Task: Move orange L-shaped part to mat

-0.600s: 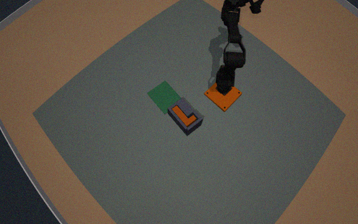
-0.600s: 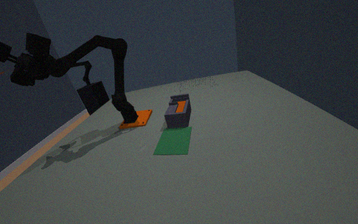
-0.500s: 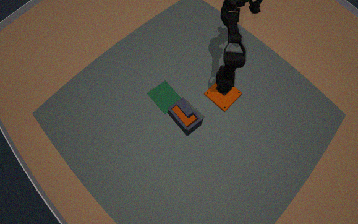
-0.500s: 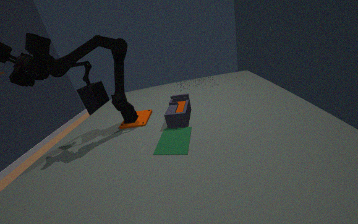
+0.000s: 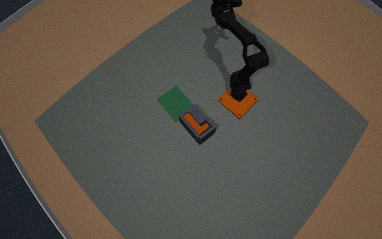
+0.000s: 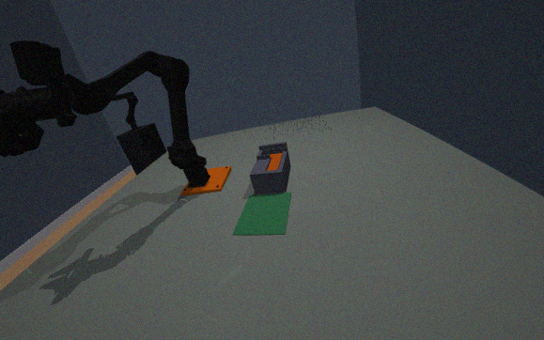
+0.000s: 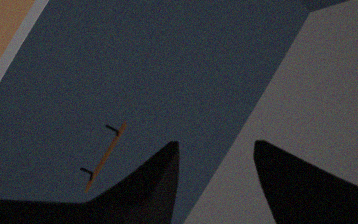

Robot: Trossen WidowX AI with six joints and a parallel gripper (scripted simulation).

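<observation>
The orange L-shaped part is 520 mm ahead of my gripper tip, 310 mm to the left of it and 340 mm below it. Also, from my gripper tip: green mat: 500 mm ahead, 150 mm to the left, 410 mm below.
</observation>
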